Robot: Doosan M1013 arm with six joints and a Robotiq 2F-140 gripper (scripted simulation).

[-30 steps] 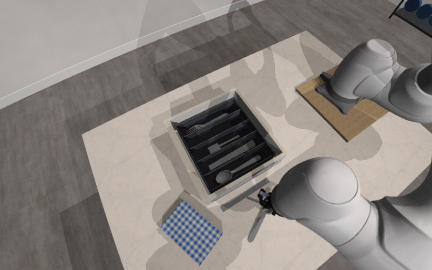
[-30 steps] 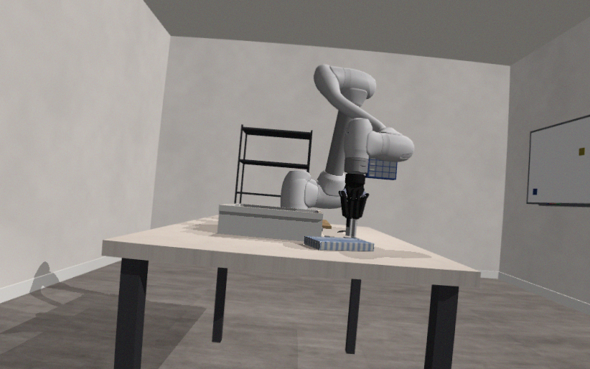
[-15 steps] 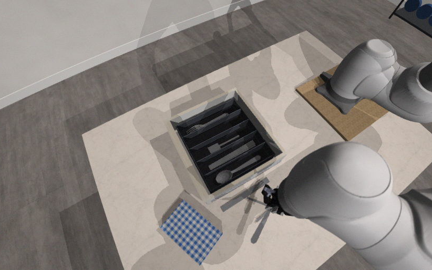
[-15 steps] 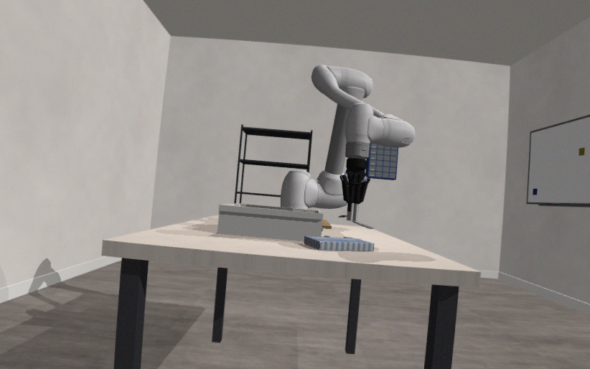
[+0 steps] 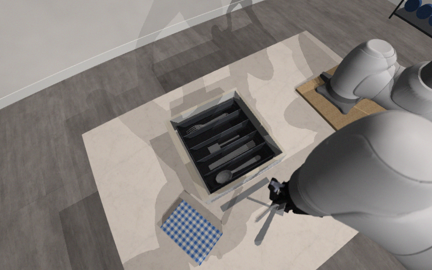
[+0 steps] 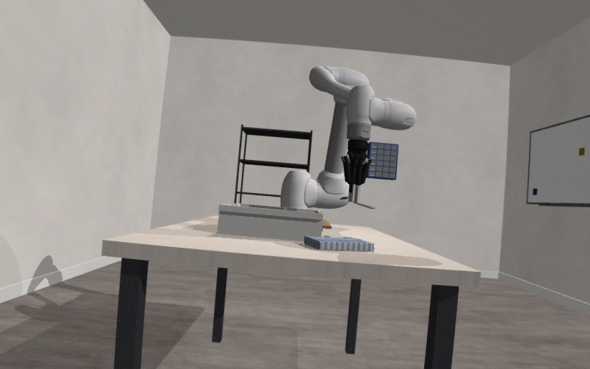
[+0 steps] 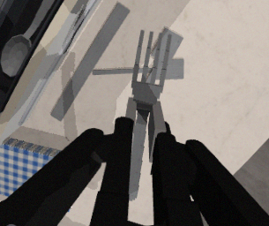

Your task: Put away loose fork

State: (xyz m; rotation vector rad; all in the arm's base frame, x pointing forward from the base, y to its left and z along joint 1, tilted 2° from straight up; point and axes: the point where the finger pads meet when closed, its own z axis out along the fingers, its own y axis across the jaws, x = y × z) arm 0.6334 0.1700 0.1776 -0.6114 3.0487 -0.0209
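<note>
Right now the cutlery tray is 30 mm behind my hand, 290 mm to the right of it and 130 mm below it.
</note>
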